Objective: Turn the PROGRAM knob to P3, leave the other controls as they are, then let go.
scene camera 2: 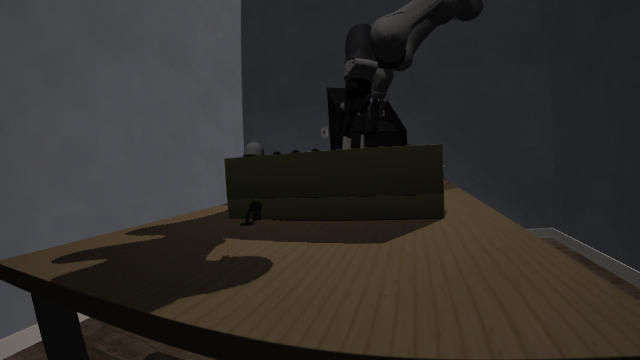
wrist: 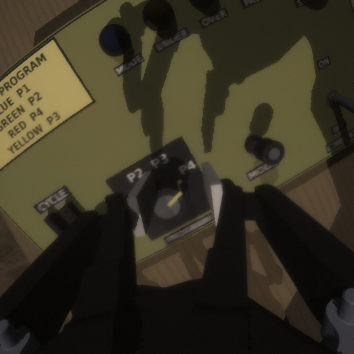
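The PROGRAM knob is a dark round knob with a grey cap, on a black plate in the wrist view. Its yellow pointer line points up and right, roughly toward the P4 label rather than the P3 label. The P2 label is at the left; P1 does not show. My gripper is partly open and empty, one pale fingertip on each side of the knob; touching cannot be told. In the scene view the box hides the knob.
The CYCLE switch is left of the fingers. A black joystick-like control is at the right, with a lever beyond it. A blue button and a dark button are farther up. A yellow program card is upper left.
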